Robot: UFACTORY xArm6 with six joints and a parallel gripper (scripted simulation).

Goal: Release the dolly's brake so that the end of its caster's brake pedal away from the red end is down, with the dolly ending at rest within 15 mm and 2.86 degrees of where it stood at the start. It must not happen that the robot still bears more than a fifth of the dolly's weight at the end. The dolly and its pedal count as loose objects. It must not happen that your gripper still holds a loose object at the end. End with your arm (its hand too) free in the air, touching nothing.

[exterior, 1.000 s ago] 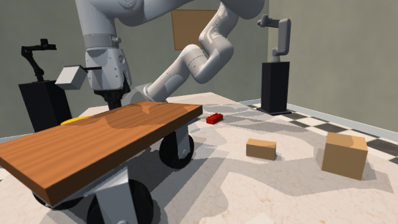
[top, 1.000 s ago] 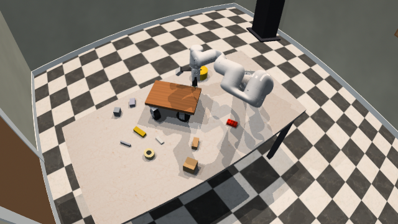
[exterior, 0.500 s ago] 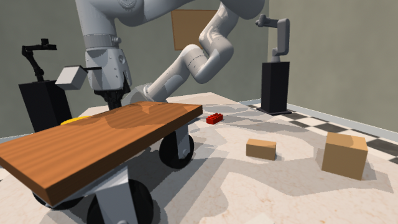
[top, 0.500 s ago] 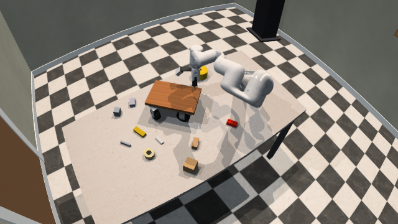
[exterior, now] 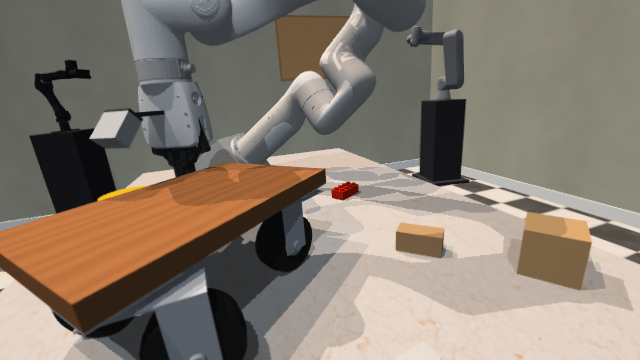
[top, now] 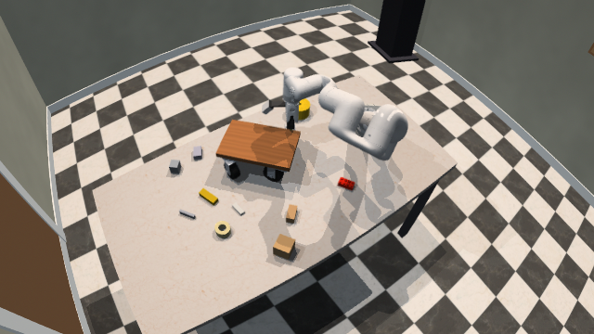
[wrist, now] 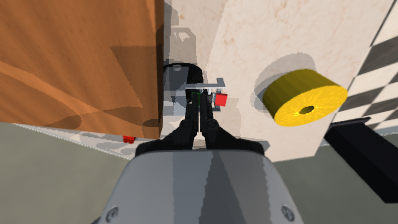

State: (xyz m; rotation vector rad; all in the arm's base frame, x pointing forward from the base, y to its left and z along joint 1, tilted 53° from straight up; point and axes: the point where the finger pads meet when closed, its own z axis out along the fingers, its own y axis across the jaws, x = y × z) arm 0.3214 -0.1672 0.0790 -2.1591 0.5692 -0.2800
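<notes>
Now: the brake pedal 10 mm to the right of my hand and 30 mm below it. From my hand the other things lie so: yellow ring: 120 mm behind, 170 mm to the right, 80 mm below; then red brick: 130 mm behind, 300 mm to the left, 100 mm below.
</notes>
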